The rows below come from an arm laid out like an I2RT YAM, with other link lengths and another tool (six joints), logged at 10 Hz.
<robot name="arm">
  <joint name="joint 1" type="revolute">
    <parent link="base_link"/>
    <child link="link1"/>
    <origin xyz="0 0 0.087" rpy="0 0 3.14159"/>
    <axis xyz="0 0 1"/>
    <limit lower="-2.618" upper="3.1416"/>
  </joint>
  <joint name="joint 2" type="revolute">
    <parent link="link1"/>
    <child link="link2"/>
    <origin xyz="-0.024 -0.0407 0.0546" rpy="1.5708 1.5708 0"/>
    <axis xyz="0 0 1"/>
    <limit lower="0" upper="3.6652"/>
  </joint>
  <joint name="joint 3" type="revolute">
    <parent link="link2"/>
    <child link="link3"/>
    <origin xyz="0 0.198 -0.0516" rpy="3.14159 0 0"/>
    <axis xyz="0 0 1"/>
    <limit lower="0" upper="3.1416"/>
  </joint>
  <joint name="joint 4" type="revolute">
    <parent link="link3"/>
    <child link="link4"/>
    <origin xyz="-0.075 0.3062 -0.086" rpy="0 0 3.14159"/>
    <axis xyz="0 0 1"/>
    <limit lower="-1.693" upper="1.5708"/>
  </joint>
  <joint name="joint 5" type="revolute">
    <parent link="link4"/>
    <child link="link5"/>
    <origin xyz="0.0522 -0.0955 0.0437" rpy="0 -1.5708 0"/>
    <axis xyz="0 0 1"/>
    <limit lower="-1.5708" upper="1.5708"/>
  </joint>
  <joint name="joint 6" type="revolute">
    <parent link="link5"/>
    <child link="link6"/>
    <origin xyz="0 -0.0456 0.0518" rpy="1.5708 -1.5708 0"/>
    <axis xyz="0 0 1"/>
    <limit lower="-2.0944" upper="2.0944"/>
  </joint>
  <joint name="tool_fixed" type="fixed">
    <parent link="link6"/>
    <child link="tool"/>
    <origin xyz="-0.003 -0.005 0.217" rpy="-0.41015 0 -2.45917"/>
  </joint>
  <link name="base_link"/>
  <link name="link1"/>
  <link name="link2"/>
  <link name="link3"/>
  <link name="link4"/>
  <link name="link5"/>
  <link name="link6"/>
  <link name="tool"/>
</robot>
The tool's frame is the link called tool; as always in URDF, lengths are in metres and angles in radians.
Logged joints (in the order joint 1, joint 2, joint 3, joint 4, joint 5, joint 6), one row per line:
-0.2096, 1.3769, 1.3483, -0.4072, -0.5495, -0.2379
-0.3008, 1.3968, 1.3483, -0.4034, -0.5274, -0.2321
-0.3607, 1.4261, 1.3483, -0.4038, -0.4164, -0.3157
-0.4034, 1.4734, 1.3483, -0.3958, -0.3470, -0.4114
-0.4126, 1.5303, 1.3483, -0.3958, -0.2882, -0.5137
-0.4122, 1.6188, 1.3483, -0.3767, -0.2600, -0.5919
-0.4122, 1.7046, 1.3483, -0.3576, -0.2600, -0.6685
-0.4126, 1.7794, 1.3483, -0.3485, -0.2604, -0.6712
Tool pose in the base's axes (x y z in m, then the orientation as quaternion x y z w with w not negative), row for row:
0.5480, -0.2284, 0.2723, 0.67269, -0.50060, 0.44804, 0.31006
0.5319, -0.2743, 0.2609, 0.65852, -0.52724, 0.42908, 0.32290
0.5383, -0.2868, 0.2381, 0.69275, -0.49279, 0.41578, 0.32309
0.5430, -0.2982, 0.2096, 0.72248, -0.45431, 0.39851, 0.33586
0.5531, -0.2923, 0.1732, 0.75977, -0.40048, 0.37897, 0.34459
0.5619, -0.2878, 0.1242, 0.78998, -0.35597, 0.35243, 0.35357
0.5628, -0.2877, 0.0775, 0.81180, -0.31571, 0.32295, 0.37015
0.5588, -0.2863, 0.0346, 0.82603, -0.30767, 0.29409, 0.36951
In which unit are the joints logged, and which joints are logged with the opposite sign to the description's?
The joints are logged in radians. Opposite sign: joint 5.
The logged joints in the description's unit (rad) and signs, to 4 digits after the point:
-0.2096, 1.3769, 1.3483, -0.4072, 0.5495, -0.2379
-0.3008, 1.3968, 1.3483, -0.4034, 0.5274, -0.2321
-0.3607, 1.4261, 1.3483, -0.4038, 0.4164, -0.3157
-0.4034, 1.4734, 1.3483, -0.3958, 0.3470, -0.4114
-0.4126, 1.5303, 1.3483, -0.3958, 0.2882, -0.5137
-0.4122, 1.6188, 1.3483, -0.3767, 0.2600, -0.5919
-0.4122, 1.7046, 1.3483, -0.3576, 0.2600, -0.6685
-0.4126, 1.7794, 1.3483, -0.3485, 0.2604, -0.6712

